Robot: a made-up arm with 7 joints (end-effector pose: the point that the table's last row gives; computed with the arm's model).
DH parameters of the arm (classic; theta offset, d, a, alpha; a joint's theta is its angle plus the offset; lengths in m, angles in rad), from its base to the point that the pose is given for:
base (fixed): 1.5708 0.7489 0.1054 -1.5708
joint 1: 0 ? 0.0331 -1.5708
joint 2: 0 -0.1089 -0.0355 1.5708
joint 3: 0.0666 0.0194 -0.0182 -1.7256
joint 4: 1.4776 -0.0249 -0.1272 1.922
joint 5: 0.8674 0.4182 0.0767 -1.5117
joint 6: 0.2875 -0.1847 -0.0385 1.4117
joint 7: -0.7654 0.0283 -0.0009 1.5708
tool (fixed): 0 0.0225 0 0
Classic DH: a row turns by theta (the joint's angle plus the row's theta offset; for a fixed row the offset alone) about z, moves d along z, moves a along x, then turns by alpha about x.
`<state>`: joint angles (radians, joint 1 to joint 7).
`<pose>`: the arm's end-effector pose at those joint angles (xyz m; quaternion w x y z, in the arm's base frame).
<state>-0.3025 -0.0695 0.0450 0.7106 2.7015 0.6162 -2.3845</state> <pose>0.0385 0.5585 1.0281 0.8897 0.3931 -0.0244 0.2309</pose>
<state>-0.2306 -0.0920 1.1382 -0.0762 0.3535 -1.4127 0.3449</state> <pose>-0.0174 0.4169 0.6910 0.8114 0.0326 0.4092 0.4161</pose>
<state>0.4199 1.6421 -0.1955 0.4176 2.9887 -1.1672 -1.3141</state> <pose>0.4485 0.3157 0.8705 0.3063 0.7130 0.0296 -0.6300</pose>
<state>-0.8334 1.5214 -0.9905 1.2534 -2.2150 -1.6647 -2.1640</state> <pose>0.0307 -0.3659 1.0426 0.3153 -0.7647 -0.5573 0.0722</pose>
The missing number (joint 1, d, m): -0.0456
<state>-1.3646 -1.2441 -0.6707 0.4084 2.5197 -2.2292 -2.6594</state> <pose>-0.2867 -0.2425 0.8445 0.6971 0.4863 0.5070 -0.1434</pose>
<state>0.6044 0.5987 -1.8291 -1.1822 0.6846 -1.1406 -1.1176</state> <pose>-0.3444 0.3285 0.8605 0.3622 0.6650 -0.3937 0.5212</pose>
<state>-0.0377 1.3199 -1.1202 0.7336 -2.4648 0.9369 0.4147</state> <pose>0.0163 0.1938 1.4269 0.5358 -0.0989 0.3510 0.7615</pose>
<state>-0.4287 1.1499 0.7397 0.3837 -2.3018 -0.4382 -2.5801</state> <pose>0.3297 0.4868 0.8587 0.4557 0.2899 0.6409 -0.5454</pose>
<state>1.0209 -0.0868 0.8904 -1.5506 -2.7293 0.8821 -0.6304</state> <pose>-0.4001 0.4573 1.1321 0.7947 -0.0218 -0.5792 0.1800</pose>
